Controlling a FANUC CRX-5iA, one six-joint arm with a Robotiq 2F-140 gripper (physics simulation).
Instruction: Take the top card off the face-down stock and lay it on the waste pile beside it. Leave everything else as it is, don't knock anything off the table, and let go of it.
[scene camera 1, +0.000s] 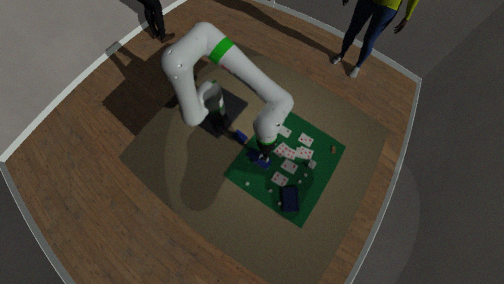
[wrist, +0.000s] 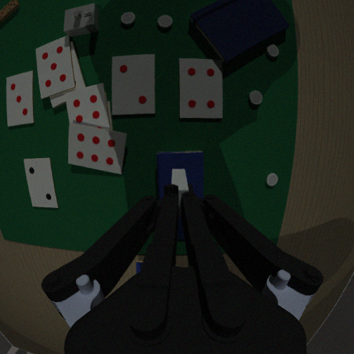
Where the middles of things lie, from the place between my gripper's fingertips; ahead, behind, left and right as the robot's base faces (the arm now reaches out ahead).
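There's the black two (wrist: 39, 174), which is 30 mm ahead of my hand, 240 mm to the left of it and 50 mm below it. I can also see the green mat (scene camera 1: 242, 170), and that's 70 mm to the left of my hand, 60 mm below it and 130 mm ahead of it. Going by their middles, the green mat is the nearest to my hand of the things named here.
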